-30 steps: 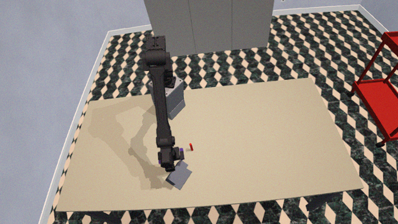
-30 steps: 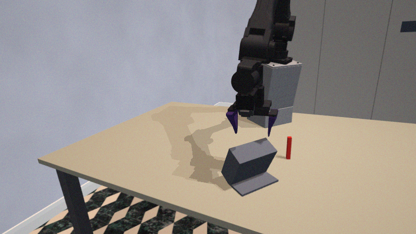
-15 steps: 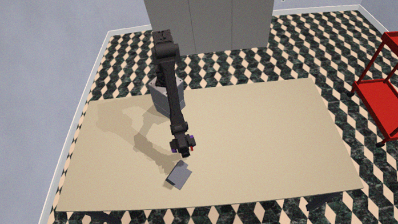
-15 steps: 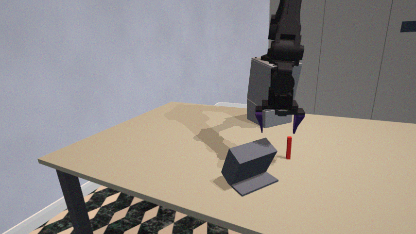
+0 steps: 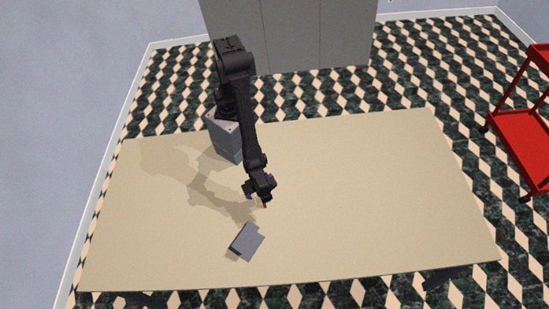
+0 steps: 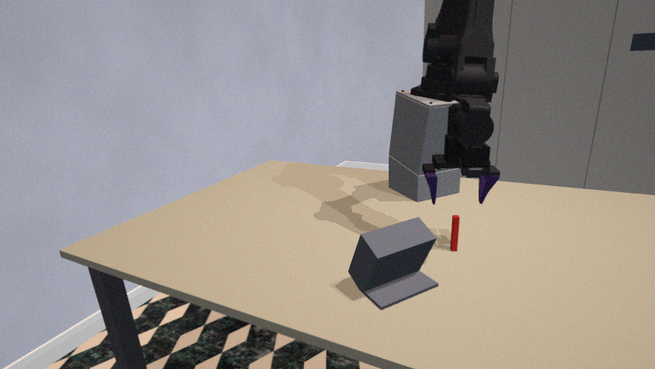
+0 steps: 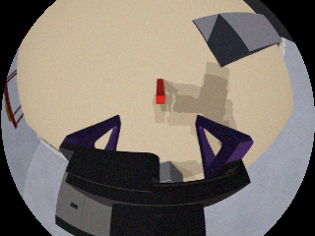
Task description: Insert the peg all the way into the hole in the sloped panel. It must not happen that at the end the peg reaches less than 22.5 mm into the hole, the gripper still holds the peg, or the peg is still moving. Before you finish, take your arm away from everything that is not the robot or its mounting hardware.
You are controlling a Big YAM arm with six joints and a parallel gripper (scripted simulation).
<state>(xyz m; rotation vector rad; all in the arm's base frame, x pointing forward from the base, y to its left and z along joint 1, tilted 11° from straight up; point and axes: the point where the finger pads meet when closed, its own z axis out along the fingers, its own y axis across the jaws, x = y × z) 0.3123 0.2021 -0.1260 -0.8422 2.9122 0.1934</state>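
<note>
The red peg is 10 mm ahead of my hand and 70 mm below it.
</note>
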